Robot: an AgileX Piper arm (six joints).
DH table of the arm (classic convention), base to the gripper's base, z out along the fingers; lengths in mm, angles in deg. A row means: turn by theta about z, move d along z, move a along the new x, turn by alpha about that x. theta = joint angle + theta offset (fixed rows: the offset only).
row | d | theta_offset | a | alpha
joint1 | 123 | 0 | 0 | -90
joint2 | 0 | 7.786 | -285 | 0
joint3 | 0 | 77.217 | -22 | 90
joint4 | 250.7 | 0 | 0 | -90
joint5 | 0 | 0 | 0 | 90
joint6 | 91 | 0 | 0 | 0
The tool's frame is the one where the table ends.
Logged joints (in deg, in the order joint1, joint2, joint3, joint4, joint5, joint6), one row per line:
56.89, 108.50, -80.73, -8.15, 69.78, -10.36
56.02, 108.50, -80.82, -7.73, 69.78, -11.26
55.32, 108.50, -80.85, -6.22, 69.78, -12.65
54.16, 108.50, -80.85, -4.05, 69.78, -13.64
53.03, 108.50, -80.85, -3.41, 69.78, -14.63
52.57, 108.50, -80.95, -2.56, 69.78, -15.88
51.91, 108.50, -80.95, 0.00, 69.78, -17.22
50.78, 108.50, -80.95, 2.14, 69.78, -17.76
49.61, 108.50, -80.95, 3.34, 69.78, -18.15
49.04, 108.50, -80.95, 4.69, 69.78, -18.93
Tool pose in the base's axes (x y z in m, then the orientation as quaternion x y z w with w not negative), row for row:
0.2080, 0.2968, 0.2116, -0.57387, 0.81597, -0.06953, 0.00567
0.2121, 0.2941, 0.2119, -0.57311, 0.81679, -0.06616, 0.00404
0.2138, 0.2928, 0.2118, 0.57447, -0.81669, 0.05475, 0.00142
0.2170, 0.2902, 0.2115, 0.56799, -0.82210, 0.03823, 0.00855
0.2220, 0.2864, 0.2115, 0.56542, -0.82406, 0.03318, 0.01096
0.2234, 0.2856, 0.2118, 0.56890, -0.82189, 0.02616, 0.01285
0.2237, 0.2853, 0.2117, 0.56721, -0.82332, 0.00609, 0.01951
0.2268, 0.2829, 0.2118, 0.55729, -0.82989, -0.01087, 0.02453
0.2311, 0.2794, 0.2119, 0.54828, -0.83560, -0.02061, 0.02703
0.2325, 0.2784, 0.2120, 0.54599, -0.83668, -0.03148, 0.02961
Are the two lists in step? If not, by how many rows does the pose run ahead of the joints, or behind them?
They are in step.
